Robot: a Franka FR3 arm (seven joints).
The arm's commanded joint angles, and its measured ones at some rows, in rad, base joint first. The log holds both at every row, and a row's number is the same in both.
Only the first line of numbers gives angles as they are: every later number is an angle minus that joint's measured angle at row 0.
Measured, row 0: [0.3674 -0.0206 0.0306 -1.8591 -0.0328 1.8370 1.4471]
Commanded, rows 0 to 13: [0.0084 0.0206 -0.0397 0.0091 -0.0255 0.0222 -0.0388]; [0.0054 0.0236 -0.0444 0.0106 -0.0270 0.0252 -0.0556]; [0.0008 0.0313 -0.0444 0.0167 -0.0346 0.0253 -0.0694]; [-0.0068 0.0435 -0.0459 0.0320 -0.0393 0.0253 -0.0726]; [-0.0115 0.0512 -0.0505 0.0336 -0.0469 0.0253 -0.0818]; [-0.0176 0.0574 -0.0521 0.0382 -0.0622 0.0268 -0.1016]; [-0.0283 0.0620 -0.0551 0.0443 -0.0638 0.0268 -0.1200]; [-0.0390 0.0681 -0.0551 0.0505 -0.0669 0.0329 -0.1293]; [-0.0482 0.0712 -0.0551 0.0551 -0.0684 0.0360 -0.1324]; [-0.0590 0.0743 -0.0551 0.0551 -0.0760 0.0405 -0.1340]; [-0.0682 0.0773 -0.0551 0.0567 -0.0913 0.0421 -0.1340]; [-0.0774 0.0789 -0.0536 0.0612 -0.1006 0.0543 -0.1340]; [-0.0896 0.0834 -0.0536 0.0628 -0.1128 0.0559 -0.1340]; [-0.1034 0.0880 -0.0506 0.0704 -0.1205 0.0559 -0.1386]
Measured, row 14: [-0.0556 0.0635 -0.0654 0.0421 -0.0793 0.0365 -0.1152]
